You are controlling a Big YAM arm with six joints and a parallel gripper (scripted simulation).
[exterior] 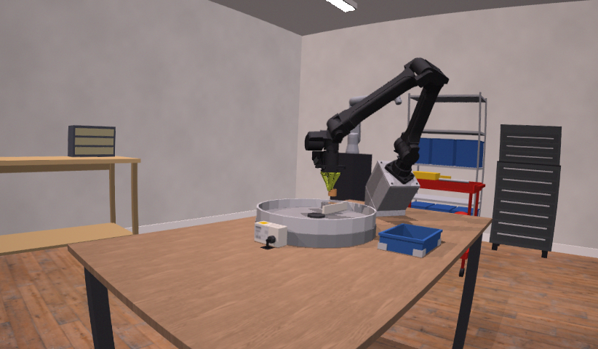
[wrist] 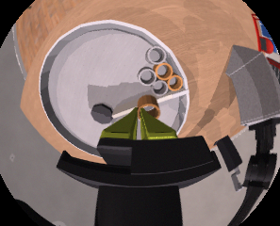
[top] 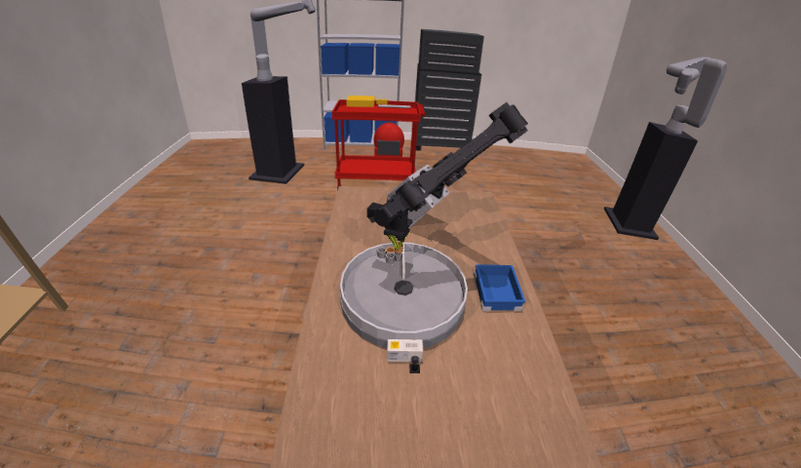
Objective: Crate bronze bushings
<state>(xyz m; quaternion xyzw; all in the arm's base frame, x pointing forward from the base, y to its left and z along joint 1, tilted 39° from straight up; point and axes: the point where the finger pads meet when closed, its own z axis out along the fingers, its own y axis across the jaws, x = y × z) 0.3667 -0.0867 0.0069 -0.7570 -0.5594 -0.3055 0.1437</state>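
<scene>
The crate is 380 mm to the left of my hand and 120 mm below it. Also, from my hand: turning table: 110 mm ahead, 90 mm below, 50 mm to the left.
</scene>
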